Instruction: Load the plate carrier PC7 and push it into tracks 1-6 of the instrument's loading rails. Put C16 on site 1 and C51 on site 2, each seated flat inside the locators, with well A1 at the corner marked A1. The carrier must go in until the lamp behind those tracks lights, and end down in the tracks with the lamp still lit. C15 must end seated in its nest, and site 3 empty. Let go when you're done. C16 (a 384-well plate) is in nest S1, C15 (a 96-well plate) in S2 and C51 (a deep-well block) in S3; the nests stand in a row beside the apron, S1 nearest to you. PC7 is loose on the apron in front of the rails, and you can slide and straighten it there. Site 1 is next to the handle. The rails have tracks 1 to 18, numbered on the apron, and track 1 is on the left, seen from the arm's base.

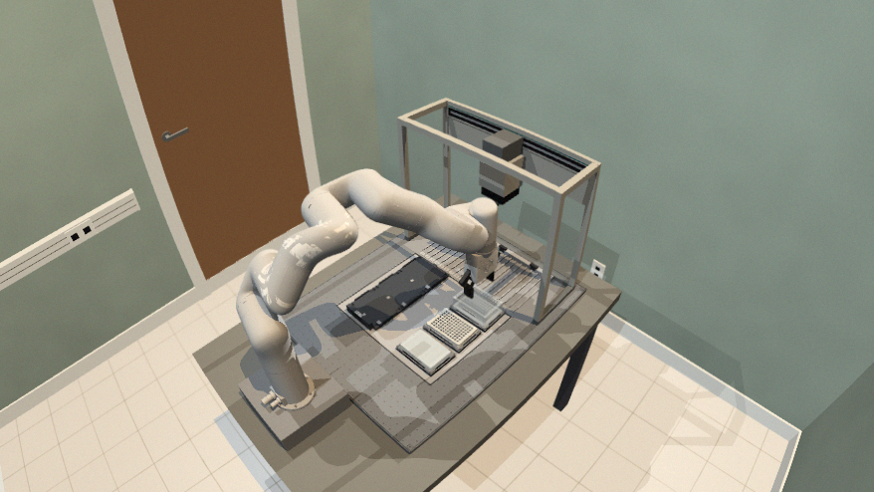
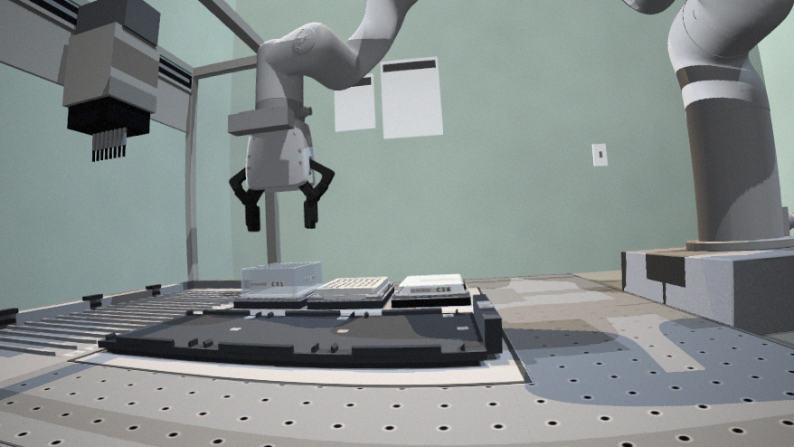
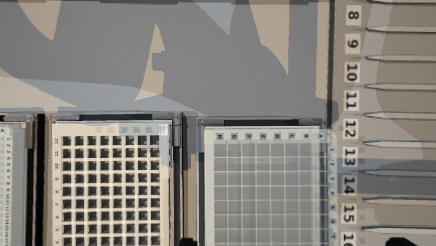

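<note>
Now: hand 11 cm above the nest S3. The rest, counted from my hand: 384-well plate C16: 22 cm behind, 10 cm below, 1 cm to the left; frame post: 17 cm to the right, 13 cm above, 8 cm ahead; nest S1: 22 cm behind, 11 cm below, 1 cm to the left.
</note>
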